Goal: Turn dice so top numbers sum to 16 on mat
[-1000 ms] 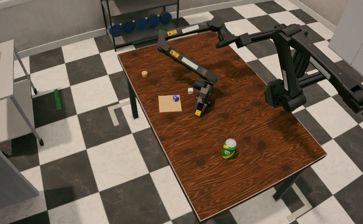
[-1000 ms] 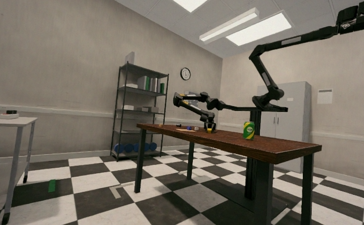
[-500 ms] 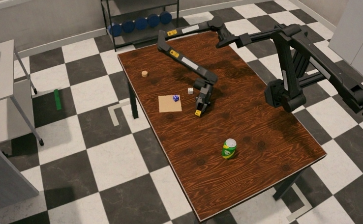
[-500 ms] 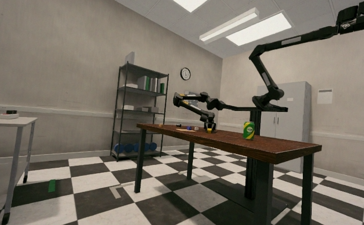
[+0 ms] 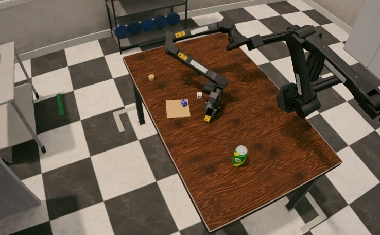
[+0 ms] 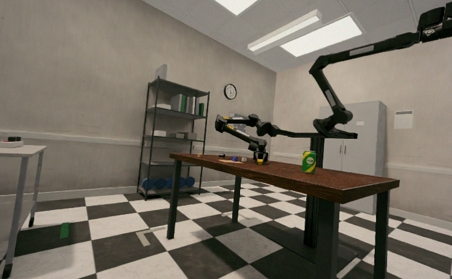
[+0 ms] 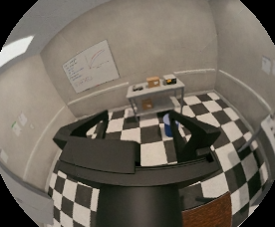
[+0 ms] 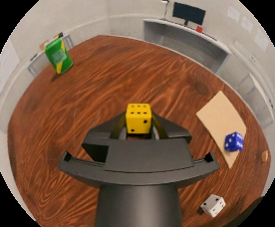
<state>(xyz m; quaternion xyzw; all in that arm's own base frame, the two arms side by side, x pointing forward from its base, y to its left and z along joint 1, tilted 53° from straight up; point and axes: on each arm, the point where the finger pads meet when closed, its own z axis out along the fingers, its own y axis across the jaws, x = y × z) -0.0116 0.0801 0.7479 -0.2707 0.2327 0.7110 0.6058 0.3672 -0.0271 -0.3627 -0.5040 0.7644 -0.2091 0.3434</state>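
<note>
Right now the yellow die is right at my right hand. Round my right hand: tan mat: 170 mm to the right, 120 mm ahead, 10 mm below; then blue die: 180 mm to the right, 70 mm ahead; then white die: 200 mm to the right, 50 mm behind.
</note>
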